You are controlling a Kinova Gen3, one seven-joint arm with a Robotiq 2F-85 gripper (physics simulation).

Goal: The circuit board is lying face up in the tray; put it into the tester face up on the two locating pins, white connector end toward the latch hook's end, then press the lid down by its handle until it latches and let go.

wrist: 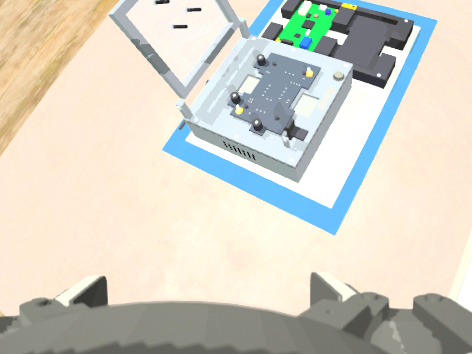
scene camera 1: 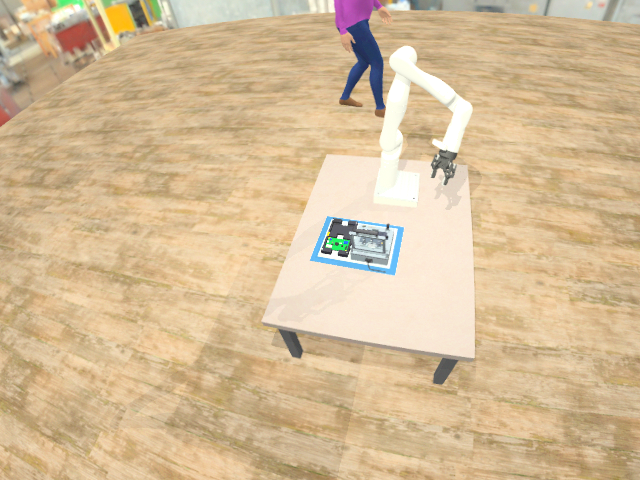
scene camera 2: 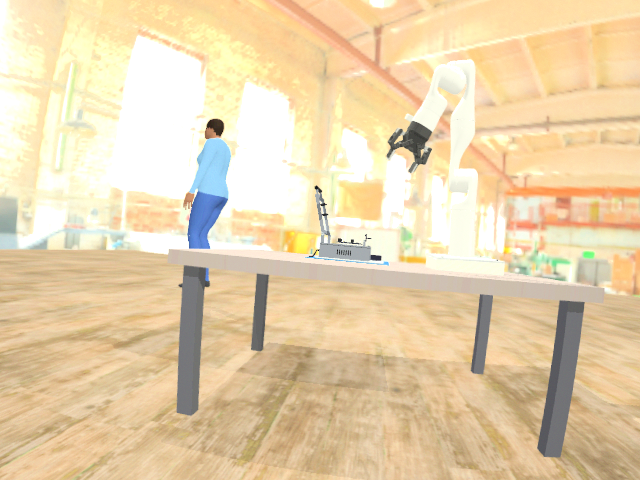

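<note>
The green circuit board lies face up in the black tray, beside the tester. The grey tester has its lid raised. In the wrist view its dark bed shows two yellow-based locating pins and several black posts, with the black latch hook at the near end. The bed holds no board. My gripper is open and empty, high above the table and well apart from tester and tray. The board's white connector is small in the views.
Tester and tray share a white mat with a blue border on the table. A thin dark cable lies at the tester's lid side. The arm's white base stands on the table. A person shows beyond the table in each scene view.
</note>
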